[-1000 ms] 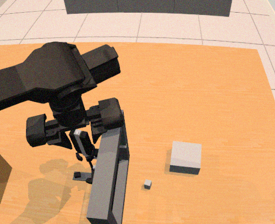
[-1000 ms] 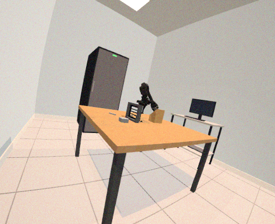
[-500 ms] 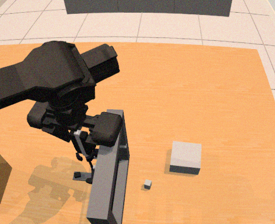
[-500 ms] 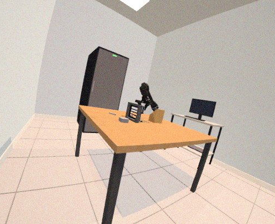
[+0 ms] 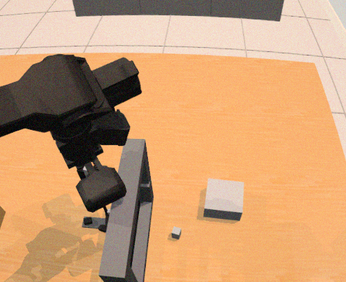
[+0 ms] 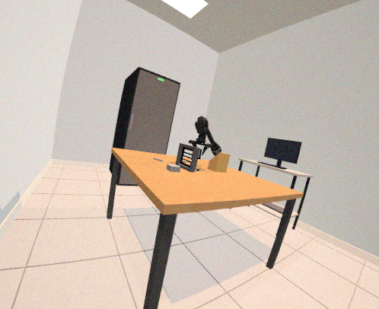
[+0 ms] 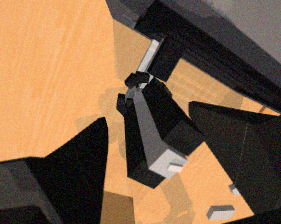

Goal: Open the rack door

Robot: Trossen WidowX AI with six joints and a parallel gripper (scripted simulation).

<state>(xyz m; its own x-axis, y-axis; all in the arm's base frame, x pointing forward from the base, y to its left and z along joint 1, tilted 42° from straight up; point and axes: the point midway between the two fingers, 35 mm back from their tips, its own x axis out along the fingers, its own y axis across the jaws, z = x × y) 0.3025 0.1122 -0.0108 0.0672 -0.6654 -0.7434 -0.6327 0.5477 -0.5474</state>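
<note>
The door handle is 10 mm to the right of my gripper tip and 20 mm below it. From my gripper tip the other things lie so: light grey block 230 mm ahead, 60 mm to the left, 120 mm below; then thin flat strip 220 mm ahead, 290 mm to the right, 130 mm below; then small grey cube 140 mm ahead, 20 mm to the right, 120 mm below.
</note>
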